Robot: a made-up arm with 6 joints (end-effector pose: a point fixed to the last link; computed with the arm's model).
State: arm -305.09 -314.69 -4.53 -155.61 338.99 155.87
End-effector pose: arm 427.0 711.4 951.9 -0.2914 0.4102 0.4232 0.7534
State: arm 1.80 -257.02 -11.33 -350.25 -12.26 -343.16
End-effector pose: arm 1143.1 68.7 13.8 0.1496 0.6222 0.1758 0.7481
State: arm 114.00 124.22 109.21 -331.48 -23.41 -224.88
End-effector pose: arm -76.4 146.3 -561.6 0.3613 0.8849 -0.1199 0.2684
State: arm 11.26 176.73 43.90 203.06 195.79 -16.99
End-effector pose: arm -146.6 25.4 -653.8 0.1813 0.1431 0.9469 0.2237
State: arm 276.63 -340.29 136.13 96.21 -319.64 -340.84
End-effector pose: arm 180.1 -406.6 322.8 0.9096 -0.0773 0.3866 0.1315
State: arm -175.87 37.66 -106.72 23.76 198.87 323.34
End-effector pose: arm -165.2 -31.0 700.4 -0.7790 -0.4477 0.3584 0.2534
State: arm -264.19 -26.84 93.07 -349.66 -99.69 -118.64
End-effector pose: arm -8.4 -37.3 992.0 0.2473 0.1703 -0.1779 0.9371
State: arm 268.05 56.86 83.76 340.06 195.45 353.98
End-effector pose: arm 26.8 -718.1 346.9 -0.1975 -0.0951 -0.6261 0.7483
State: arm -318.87 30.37 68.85 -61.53 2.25 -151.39
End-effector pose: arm 607.6 574.4 619.8 -0.6195 -0.4533 -0.6400 0.0328
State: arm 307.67 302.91 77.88 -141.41 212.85 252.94
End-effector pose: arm -175.7 370.6 704.6 0.6980 0.6933 0.1644 0.0709
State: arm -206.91 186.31 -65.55 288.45 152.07 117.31
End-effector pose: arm -97.4 79.6 -642.9 -0.0217 0.5808 -0.0147 0.8137
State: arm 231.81 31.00 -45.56 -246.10 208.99 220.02
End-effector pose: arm -207.8 -220.9 940.9 0.8298 -0.4582 -0.2655 0.1757
